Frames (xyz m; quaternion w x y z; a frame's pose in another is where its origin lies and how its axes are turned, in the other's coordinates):
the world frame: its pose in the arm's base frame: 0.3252 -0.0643 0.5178 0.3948 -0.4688 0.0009 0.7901
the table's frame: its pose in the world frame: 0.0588 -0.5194 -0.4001 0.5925 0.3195 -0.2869 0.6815
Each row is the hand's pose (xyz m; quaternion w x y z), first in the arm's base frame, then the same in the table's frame.
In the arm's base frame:
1: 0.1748 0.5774 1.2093 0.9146 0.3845 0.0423 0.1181
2: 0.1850 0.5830 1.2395 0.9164 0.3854 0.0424 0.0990
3: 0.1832 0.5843 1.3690 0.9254 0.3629 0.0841 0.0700
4: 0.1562 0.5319 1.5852 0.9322 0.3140 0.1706 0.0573
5: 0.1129 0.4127 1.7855 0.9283 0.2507 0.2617 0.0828
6: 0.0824 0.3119 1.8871 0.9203 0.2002 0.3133 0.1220
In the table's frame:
1: 0.8427 0.1301 0.7692 0.0101 -0.1460 -0.7527 -0.6419
2: 0.8402 0.1541 0.7908 0.0067 0.1374 0.7558 0.6402
3: 0.8771 0.2534 0.8653 0.0159 0.0850 0.7489 0.6570
4: 0.9722 0.4400 0.9449 0.0080 0.0033 -0.7238 -0.6900
5: 1.0916 0.6442 0.9607 0.0679 0.0811 -0.6790 -0.7265
6: 1.1683 0.7663 0.9355 0.1232 0.1164 -0.6363 -0.7526

